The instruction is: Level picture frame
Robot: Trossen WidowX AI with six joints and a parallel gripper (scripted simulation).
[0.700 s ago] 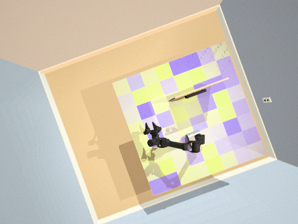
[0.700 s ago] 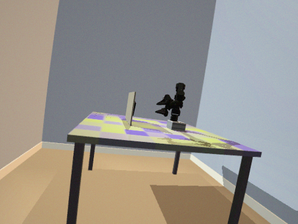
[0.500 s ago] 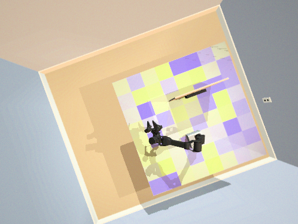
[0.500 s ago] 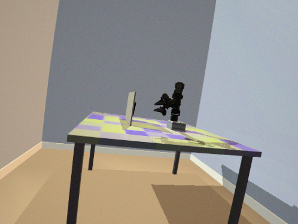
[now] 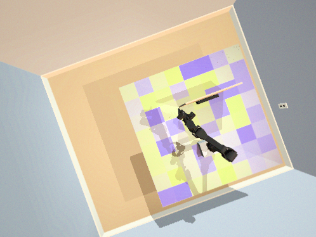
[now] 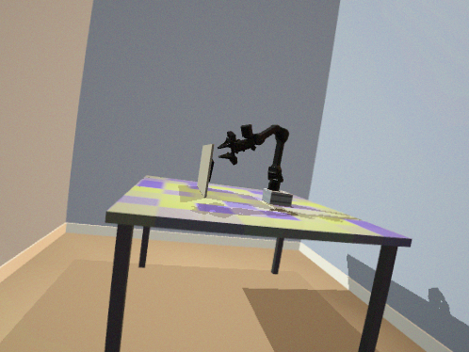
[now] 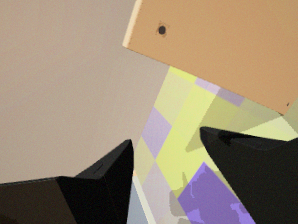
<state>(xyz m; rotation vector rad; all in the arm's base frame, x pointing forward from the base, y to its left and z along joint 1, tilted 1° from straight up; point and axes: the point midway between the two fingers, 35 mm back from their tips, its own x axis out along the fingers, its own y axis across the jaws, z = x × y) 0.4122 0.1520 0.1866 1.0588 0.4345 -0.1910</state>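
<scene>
Now: gripper tip 1 cm past the picture frame, 28 cm to the left of it and 10 cm above it. The rest, counted from my gripper tip: wall panel: 29 cm to the right, 11 cm below.
</scene>
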